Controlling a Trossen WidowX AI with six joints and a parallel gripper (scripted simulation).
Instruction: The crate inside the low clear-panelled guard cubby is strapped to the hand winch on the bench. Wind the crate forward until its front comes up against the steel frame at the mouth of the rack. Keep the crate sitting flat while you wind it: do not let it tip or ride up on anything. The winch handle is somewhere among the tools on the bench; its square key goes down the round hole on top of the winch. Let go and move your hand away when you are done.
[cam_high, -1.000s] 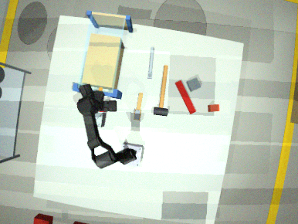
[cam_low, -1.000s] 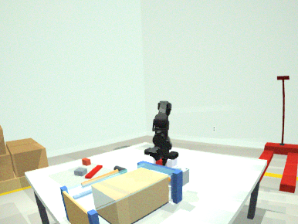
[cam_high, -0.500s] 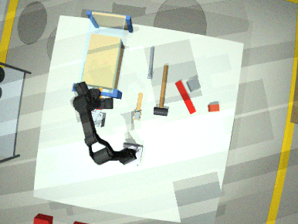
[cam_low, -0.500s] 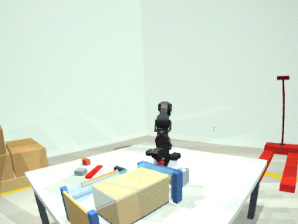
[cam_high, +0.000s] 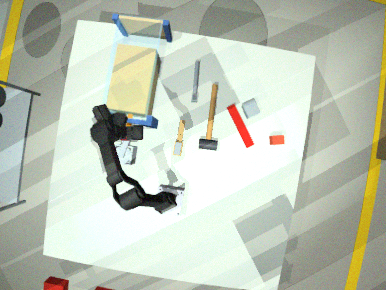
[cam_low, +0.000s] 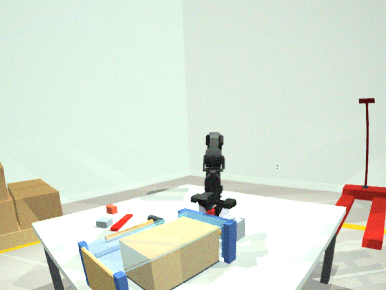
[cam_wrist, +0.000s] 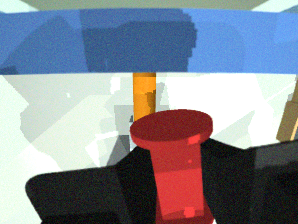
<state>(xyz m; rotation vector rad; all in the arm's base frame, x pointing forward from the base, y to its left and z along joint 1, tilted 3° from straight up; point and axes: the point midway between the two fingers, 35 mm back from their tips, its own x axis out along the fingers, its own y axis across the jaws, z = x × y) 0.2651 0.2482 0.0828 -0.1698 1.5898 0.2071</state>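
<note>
The winch handle lies 4 cm behind my gripper tip and 1 cm below it. The rest, counted from my gripper tip: winch 12 cm behind, 8 cm below; then red grip 2 cm above; then blue frame 6 cm ahead, 2 cm to the left, 1 cm below.
</note>
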